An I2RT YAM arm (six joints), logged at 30 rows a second.
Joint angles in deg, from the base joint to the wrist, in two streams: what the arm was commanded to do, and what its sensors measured. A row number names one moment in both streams.
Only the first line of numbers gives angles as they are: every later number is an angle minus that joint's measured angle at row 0.
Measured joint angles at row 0:
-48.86 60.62 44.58 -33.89 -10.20 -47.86
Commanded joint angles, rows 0 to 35:
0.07 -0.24 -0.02 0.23 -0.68 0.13
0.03 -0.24 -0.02 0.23 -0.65 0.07
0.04 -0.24 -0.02 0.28 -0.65 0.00
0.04 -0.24 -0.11 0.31 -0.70 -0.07
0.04 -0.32 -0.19 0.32 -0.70 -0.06
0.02 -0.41 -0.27 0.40 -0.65 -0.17
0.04 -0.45 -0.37 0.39 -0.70 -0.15
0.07 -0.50 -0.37 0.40 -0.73 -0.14
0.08 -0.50 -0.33 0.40 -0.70 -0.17
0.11 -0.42 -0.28 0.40 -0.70 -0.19
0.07 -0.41 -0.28 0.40 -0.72 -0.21
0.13 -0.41 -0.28 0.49 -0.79 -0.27
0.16 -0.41 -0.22 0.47 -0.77 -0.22
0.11 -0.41 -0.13 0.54 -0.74 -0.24
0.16 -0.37 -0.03 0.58 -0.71 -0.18
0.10 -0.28 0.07 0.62 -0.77 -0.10
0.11 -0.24 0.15 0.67 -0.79 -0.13
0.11 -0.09 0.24 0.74 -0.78 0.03
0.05 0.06 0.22 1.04 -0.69 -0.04
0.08 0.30 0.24 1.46 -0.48 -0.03
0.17 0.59 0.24 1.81 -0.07 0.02
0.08 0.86 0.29 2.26 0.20 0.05
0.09 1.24 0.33 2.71 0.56 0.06
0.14 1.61 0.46 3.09 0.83 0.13
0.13 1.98 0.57 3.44 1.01 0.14
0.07 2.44 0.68 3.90 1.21 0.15
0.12 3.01 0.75 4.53 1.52 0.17
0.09 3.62 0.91 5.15 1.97 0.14
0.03 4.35 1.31 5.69 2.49 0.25
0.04 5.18 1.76 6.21 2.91 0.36
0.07 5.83 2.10 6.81 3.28 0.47
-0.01 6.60 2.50 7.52 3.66 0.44
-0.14 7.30 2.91 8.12 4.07 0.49
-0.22 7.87 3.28 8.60 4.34 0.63
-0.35 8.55 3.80 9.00 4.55 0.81
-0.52 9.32 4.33 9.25 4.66 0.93
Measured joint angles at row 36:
-0.26 8.09 3.12 6.97 3.41 0.05
